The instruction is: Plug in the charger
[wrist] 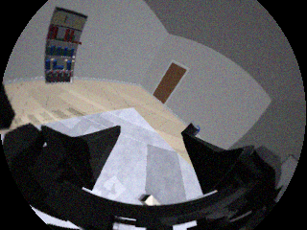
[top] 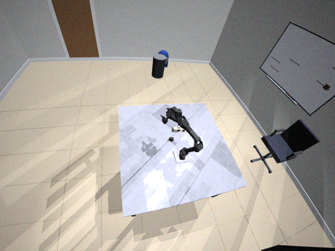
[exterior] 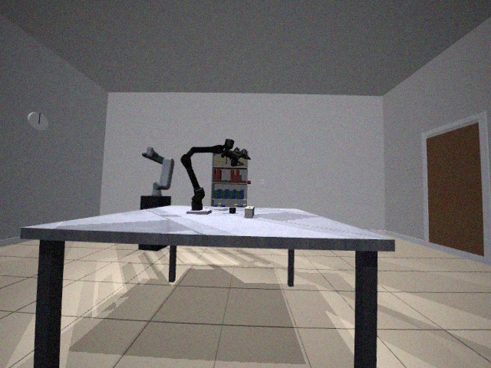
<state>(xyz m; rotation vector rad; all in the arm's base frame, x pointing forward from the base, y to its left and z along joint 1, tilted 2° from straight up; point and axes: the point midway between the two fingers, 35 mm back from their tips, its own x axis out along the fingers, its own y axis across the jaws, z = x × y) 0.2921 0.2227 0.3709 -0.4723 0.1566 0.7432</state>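
The charger lies 70 mm behind my gripper tip, 120 mm to the right of it and 380 mm below it.
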